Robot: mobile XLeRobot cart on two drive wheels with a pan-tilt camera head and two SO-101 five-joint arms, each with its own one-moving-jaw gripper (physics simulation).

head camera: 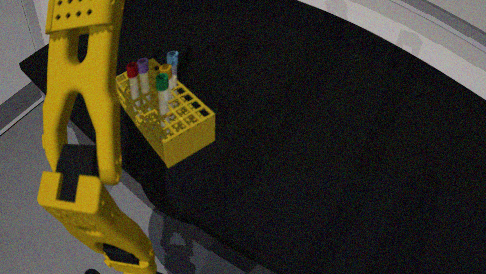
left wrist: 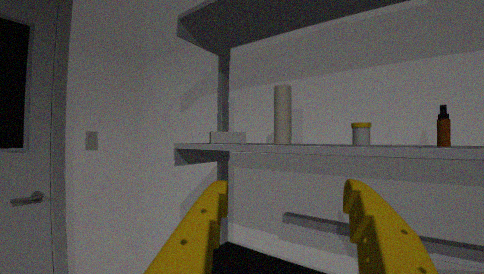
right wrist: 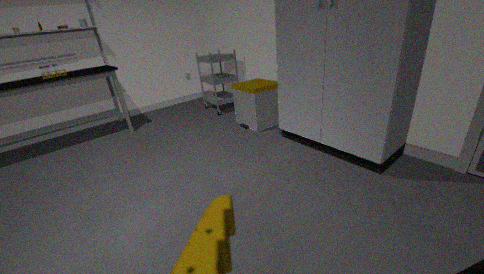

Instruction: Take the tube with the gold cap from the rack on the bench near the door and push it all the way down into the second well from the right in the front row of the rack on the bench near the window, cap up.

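Frame: origin at the left arm's base, x ahead, y left, z up, level; metres.
Seen in the pictures: left hand, tool point: point(left wrist: 227, 194); right hand, tool point: point(right wrist: 232, 208).
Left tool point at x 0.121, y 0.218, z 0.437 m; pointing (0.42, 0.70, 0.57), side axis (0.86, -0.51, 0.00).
A point is followed by its place in that frame.
The gold-capped tube point(head camera: 165, 70) @(x 0.171, y 0.260, z 0.106 m) stands cap up in the yellow rack point(head camera: 192, 141) @(x 0.181, y 0.192, z 0.014 m) on the black bench, among tubes with red point(head camera: 132, 69) @(x 0.128, y 0.299, z 0.104 m), purple point(head camera: 143, 65) @(x 0.147, y 0.298, z 0.103 m), blue point(head camera: 172, 57) @(x 0.194, y 0.288, z 0.105 m) and green point(head camera: 162, 81) @(x 0.159, y 0.240, z 0.105 m) caps. The green-capped tube partly hides it. My left gripper point(left wrist: 286, 187) is open and empty, facing the wall shelf; in the head view its jaws are out of frame. My right gripper shows one notched jaw point(right wrist: 212, 237) @(x -0.233, y -0.282, z 0.117 m), so it is open, facing the room. Another yellow rack point(right wrist: 54, 74) @(x -2.734, y -1.492, z 0.015 m) sits on a far bench; its wells are too small to tell.
My left arm point(head camera: 82, 75) @(x 0.040, y 0.054, z 0.290 m) passes beside the rack's left side. A shelf point(left wrist: 320, 150) @(x 0.471, y 0.449, z 0.435 m) holds a pale cylinder point(left wrist: 282, 115) @(x 0.527, y 0.628, z 0.530 m), a jar point(left wrist: 361, 135) @(x 0.650, y 0.455, z 0.470 m) and a brown bottle point(left wrist: 443, 131) @(x 0.689, y 0.287, z 0.477 m). A door point(left wrist: 37, 175) @(x -0.269, y 1.626, z 0.259 m) is left. A cabinet point(right wrist: 350, 75) @(x -1.369, y 0.725, z -0.132 m), bin point(right wrist: 247, 107) @(x -2.332, y 0.301, z -0.536 m) and trolley point(right wrist: 218, 79) @(x -2.960, y 0.134, z -0.318 m) stand across the floor.
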